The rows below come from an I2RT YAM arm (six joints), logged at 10 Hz.
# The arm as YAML. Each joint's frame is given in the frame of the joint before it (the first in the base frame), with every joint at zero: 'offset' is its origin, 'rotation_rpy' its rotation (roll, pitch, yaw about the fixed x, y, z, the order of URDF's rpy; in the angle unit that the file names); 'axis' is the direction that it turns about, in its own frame. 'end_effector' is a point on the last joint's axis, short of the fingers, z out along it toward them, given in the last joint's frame.
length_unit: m
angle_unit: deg
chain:
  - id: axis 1
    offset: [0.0, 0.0, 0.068]
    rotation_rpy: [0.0, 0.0, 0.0]
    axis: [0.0, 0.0, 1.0]
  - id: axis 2
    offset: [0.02, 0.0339, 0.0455]
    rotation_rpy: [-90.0, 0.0, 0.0]
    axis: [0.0, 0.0, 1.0]
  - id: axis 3
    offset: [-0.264, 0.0, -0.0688]
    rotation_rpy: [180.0, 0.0, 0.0]
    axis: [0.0, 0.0, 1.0]
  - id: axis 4
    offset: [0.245, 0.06, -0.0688]
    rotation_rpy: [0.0, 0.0, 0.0]
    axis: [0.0, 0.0, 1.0]
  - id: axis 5
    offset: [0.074, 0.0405, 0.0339]
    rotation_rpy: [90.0, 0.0, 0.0]
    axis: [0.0, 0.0, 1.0]
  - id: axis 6
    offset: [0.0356, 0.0, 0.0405]
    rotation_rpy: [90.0, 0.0, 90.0]
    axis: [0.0, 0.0, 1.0]
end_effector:
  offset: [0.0, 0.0, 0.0]
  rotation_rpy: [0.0, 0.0, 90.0]
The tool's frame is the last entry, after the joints.
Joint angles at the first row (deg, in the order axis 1, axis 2, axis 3, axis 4, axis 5, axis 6):
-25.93 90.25 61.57 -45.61 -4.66 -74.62
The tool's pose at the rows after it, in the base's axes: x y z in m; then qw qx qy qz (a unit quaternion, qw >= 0):
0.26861, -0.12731, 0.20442, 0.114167, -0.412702, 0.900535, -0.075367
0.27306, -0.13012, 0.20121, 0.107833, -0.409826, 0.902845, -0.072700
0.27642, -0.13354, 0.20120, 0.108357, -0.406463, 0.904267, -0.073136
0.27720, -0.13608, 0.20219, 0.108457, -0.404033, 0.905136, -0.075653
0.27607, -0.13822, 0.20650, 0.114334, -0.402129, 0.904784, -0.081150
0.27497, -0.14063, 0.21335, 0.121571, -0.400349, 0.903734, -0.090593
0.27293, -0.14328, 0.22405, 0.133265, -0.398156, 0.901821, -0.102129
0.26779, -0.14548, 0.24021, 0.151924, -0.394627, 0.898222, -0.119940
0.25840, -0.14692, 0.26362, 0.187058, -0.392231, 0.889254, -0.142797
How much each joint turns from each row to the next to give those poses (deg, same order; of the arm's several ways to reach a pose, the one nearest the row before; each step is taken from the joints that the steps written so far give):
0.02 0.98 0.43 -0.09 0.09 0.08
-0.06 1.58 0.96 -0.09 0.40 0.27
-0.30 0.94 0.99 0.02 -0.04 0.12
-0.35 0.25 0.48 -0.01 0.12 -0.05
-0.47 -0.60 0.27 0.03 -0.22 -0.23
-0.50 -0.84 0.55 -0.04 -0.08 -0.30
-0.66 -1.31 0.87 -0.33 -0.40 -0.37
-0.90 -2.42 0.85 -0.35 -0.70 -0.44
-1.39 -3.79 0.94 -0.20 -2.19 -0.81

